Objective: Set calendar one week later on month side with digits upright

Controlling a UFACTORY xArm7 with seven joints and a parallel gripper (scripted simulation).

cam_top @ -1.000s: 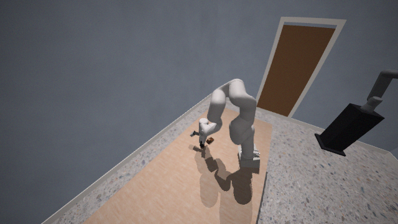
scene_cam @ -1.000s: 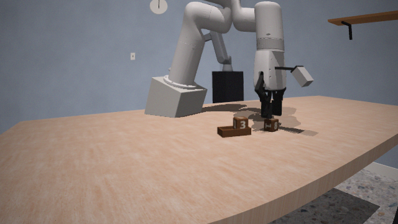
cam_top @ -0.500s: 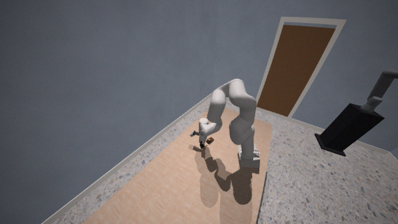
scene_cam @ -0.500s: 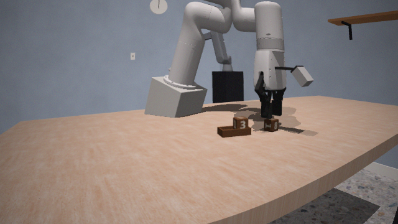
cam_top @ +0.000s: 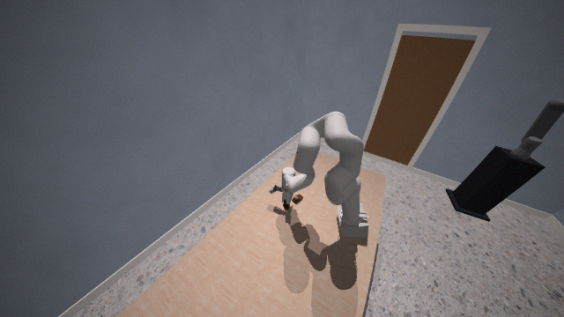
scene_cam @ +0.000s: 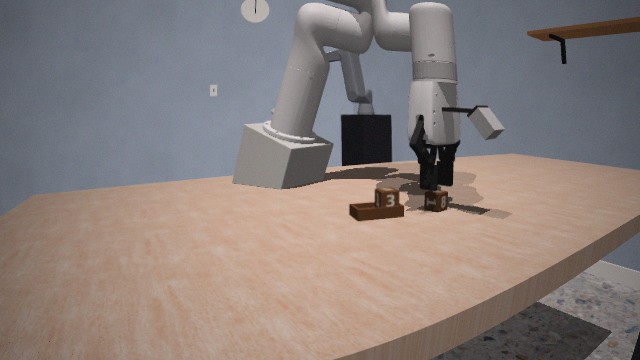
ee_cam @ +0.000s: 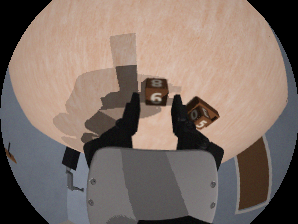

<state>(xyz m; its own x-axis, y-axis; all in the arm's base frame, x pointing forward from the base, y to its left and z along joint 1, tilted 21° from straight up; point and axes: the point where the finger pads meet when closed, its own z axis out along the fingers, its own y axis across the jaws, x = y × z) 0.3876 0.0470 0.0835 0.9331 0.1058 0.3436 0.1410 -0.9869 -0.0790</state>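
The cube is 4 cm below my hand. Round my hand: brown wooden tray (10 cm to the right, 5 cm below, 4 cm behind).
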